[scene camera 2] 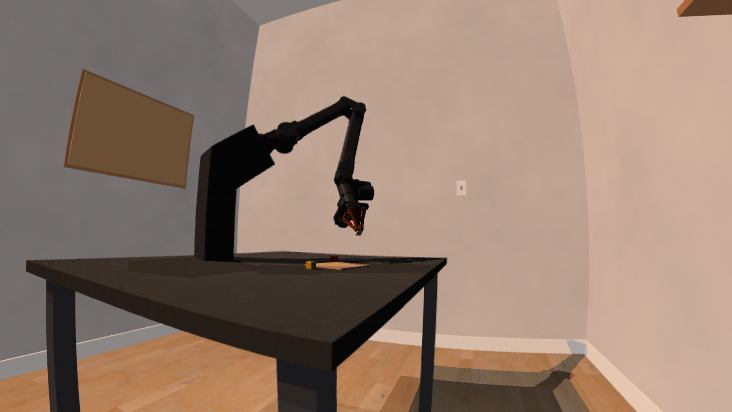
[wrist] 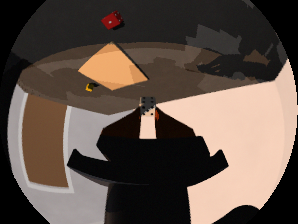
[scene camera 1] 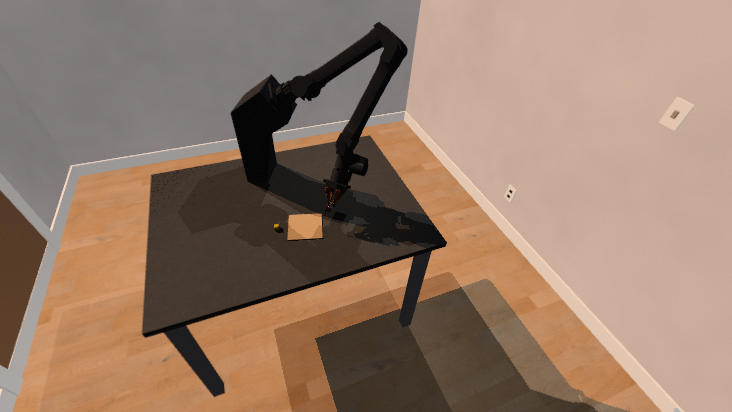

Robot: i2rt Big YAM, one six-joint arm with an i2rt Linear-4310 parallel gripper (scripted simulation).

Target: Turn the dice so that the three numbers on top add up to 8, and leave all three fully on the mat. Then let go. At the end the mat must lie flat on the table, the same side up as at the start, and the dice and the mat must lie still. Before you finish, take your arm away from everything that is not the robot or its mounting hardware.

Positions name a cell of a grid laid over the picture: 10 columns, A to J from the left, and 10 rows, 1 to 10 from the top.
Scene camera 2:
gripper: E6
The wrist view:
gripper: E5
tan mat: D3
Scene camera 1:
tan mat: E6
